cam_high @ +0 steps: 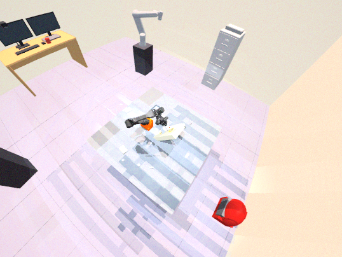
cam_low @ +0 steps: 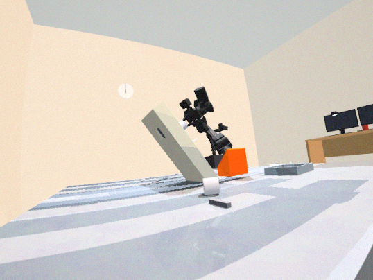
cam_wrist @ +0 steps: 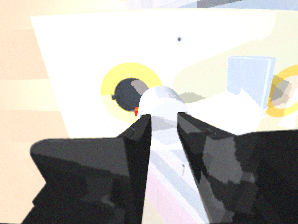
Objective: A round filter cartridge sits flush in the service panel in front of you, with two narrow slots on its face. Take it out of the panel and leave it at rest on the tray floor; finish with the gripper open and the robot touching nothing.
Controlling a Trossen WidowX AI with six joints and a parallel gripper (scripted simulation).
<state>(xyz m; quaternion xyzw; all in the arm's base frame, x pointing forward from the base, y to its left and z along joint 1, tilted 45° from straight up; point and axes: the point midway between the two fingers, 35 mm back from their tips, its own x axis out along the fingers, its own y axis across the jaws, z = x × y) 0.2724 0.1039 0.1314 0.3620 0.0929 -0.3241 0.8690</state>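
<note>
Now: the beige service panel 3 cm ahead of my gripper tip and 9 cm below it. The rest, counted from my gripper tip: shallow grey tray: 33 cm behind, 31 cm to the left, 26 cm below; then filter cartridge: 1 cm ahead, 1 cm below.
</note>
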